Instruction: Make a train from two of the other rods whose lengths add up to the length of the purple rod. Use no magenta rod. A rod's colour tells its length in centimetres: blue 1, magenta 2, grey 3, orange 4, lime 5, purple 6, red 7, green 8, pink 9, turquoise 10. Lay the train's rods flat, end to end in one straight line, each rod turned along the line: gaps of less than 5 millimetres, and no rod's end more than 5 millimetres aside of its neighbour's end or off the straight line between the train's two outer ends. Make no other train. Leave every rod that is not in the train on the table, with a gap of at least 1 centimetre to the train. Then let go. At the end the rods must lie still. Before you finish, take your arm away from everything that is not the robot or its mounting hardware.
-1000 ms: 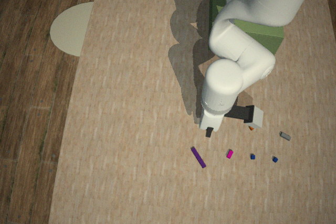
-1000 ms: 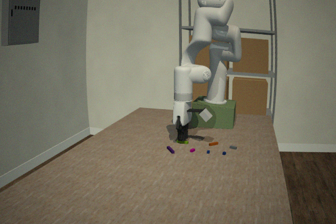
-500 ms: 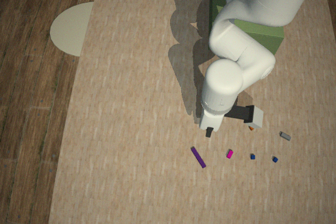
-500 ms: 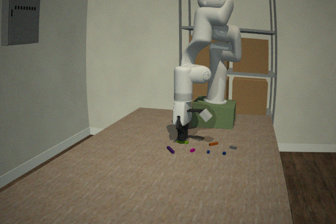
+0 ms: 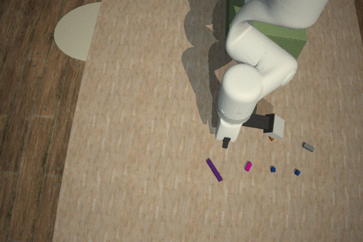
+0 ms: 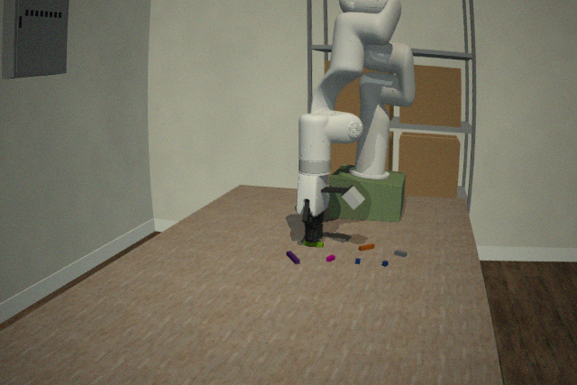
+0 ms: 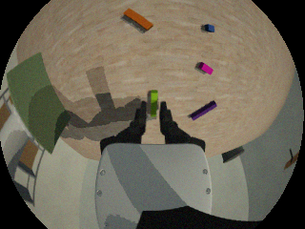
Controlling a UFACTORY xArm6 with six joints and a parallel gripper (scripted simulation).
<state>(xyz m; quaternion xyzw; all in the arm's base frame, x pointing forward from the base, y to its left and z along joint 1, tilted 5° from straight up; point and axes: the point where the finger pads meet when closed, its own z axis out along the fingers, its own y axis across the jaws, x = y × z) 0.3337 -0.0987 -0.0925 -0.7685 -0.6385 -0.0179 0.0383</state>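
The lime rod lies 30 mm below my hand. Also, from my hand: purple rod: 100 mm ahead, 30 mm to the right, 30 mm below; magenta rod: 90 mm ahead, 60 mm to the left, 30 mm below; orange rod: 130 mm to the left, 30 mm below.
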